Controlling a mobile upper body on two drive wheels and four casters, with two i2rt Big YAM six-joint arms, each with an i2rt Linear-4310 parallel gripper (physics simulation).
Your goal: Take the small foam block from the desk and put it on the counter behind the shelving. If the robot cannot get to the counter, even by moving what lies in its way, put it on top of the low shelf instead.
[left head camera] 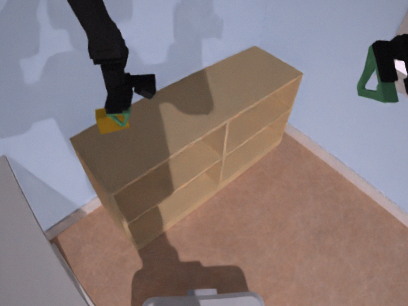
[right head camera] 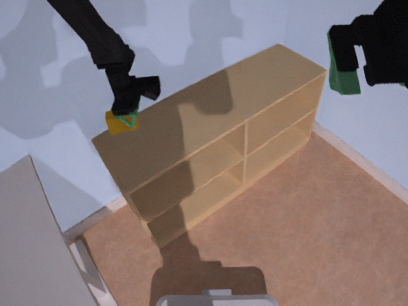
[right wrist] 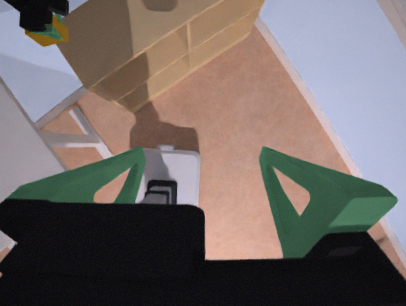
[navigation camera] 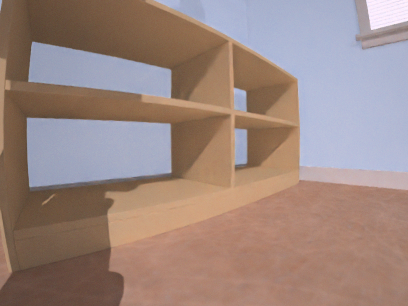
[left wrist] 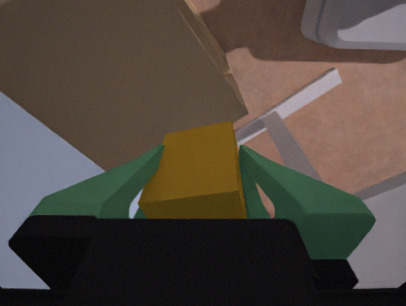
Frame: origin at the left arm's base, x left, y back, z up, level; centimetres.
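Seen in the pictures: left gripper, fingertip midpoint: (left head camera: 124,120) (right head camera: 133,121) (right wrist: 61,32) (left wrist: 202,153); right gripper, fingertip midpoint: (left head camera: 385,90) (right head camera: 366,82) (right wrist: 202,153).
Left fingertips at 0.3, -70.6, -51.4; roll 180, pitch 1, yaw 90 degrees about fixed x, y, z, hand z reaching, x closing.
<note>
A point is followed by its place in that frame, as x, y, z.
My left gripper (left head camera: 119,120) @(0.3, -70.6, -51.4) (right head camera: 130,120) @(0.3, -70.6, -51.4) (left wrist: 202,153) @(0.3, -70.6, -51.4) is shut on the small foam block (left head camera: 106,122) @(4.7, -67.2, -48.7) (right head camera: 115,125) @(5.0, -67.1, -49.3) (left wrist: 200,165) @(-0.9, -70.6, -48.8) (right wrist: 41,38) @(4.9, -67.1, -49.4), a yellow-orange block. In both head views the block overlaps the rear left edge of the low shelf's top; its height above the top is hard to tell. The low shelf (left head camera: 240,80) @(-47.3, -127.2, -80.0) (right head camera: 265,75) @(-49.7, -130.6, -80.0) (left wrist: 110,65) @(1.7, -87.5, -80.0) (right wrist: 100,40) @(5.0, -85.8, -79.9) (navigation camera: 232,75) @(-37.6, -98.5, -94.8) is light wood with open compartments. My right gripper (right wrist: 202,153) @(-45.2, -35.9, -12.4) is open and empty, off to the right of the shelf. The counter cannot be made out.
Blue walls stand behind and to the right of the shelf. A grey panel or table top (left head camera: 25,240) @(32.9, -39.0, -69.0) (right head camera: 35,210) @(39.1, -47.7, -69.0) is at the left, with a pale frame (right head camera: 90,265) (right wrist: 75,140) @(37.3, -35.7, -109.8) beneath. My grey base (left head camera: 205,301) @(-23.5, -29.0, -115.0) (right wrist: 185,170) @(-38.2, -18.3, -115.0) stands in front of the shelf on the brown floor (left head camera: 280,225) @(-71.4, -72.8, -140.9).
</note>
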